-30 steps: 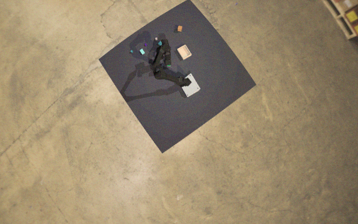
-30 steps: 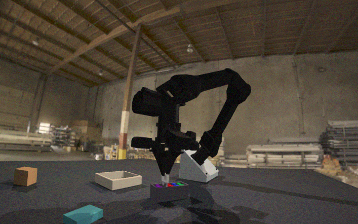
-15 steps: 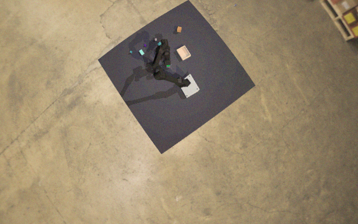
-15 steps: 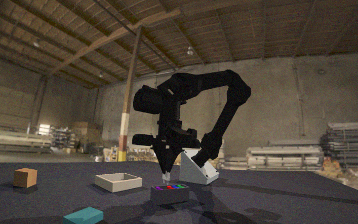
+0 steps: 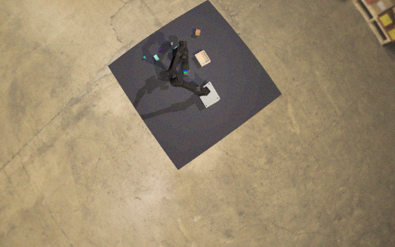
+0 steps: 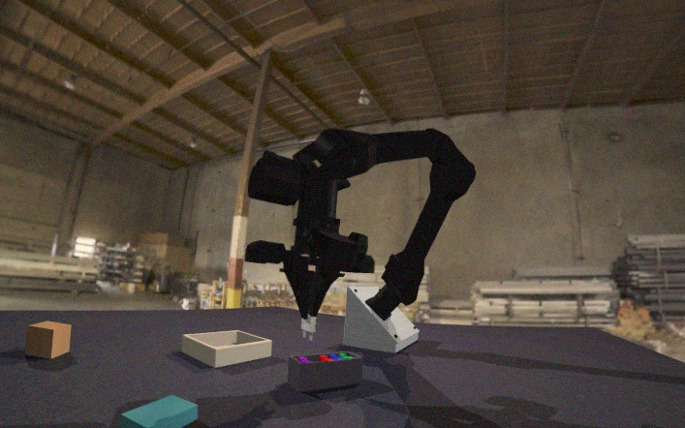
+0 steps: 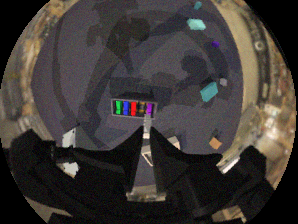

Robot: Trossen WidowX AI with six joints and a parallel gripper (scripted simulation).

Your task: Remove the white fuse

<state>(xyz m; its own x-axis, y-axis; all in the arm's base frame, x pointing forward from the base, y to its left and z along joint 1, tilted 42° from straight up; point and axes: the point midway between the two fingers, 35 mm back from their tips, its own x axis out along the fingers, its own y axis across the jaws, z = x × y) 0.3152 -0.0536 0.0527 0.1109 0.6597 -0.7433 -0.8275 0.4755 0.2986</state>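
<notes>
The beige tray lies 18 cm to the right of my gripper tip, 9 cm below it and 2 cm behind it. From my gripper tip the other things lie so: white fuse: 1 cm below.
</notes>
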